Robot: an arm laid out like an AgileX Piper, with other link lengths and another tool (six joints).
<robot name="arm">
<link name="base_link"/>
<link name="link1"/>
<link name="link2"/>
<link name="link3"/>
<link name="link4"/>
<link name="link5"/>
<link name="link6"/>
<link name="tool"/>
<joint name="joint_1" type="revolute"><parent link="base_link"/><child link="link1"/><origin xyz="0 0 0.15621" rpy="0 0 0"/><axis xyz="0 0 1"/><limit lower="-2.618" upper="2.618"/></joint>
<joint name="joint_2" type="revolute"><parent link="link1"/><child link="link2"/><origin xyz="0 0 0" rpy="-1.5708 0 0"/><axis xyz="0 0 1"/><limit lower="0" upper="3.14"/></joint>
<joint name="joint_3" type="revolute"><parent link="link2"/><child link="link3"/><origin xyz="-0.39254 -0.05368 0" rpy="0 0 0"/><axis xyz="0 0 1"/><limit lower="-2.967" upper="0"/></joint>
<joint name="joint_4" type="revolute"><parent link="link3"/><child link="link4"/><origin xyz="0.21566 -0.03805 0" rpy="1.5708 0 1.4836"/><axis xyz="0 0 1"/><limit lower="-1.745" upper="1.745"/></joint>
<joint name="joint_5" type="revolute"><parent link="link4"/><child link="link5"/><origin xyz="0 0 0" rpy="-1.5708 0 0"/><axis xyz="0 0 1"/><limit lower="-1.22" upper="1.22"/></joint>
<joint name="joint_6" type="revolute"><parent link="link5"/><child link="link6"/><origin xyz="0 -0.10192 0" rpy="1.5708 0 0"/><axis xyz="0 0 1"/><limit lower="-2.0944" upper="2.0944"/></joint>
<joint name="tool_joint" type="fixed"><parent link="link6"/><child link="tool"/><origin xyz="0.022 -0.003 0.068" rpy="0 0.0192 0.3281"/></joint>
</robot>
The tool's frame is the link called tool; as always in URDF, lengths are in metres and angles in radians.
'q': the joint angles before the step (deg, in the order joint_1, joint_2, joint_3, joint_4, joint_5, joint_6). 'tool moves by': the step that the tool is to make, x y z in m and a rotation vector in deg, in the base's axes. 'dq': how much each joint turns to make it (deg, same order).
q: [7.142, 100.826, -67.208, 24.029, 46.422, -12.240]
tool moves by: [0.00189, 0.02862, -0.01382, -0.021, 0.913, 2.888]
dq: [4.508, 2.345, -0.037, 0.277, -1.830, 0.912]
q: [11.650, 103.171, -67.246, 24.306, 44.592, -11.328]
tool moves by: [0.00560, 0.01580, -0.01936, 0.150, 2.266, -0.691]
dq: [2.096, 3.141, -0.001, 0.554, -1.708, 2.057]
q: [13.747, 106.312, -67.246, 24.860, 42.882, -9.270]
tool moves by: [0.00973, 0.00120, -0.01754, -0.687, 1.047, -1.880]
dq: [0.121, 2.670, 0.000, -0.388, -2.135, 1.620]
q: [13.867, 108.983, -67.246, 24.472, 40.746, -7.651]
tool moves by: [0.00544, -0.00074, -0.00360, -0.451, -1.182, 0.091]
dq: [0.000, 0.536, 0.002, -0.247, -1.586, -0.500]
